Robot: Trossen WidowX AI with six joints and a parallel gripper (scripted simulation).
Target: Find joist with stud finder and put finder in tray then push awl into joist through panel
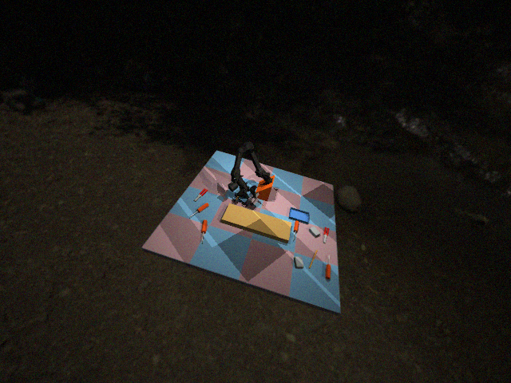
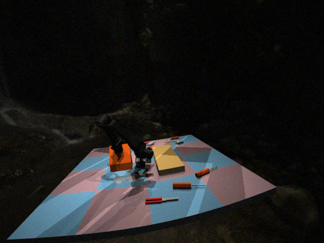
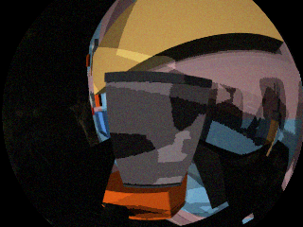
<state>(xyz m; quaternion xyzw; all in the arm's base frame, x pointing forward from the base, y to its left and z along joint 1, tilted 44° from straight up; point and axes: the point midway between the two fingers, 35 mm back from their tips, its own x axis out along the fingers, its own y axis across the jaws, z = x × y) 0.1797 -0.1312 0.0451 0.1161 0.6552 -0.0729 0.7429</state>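
Now: the awl 10 mm behind my gripper tip, 130 mm to the right of it and 70 mm below it. Round my gripper tip: blue tray (10 mm behind, 420 mm to the left, 60 mm below); then stud finder (10 mm behind, 20 mm to the left, 20 mm below).
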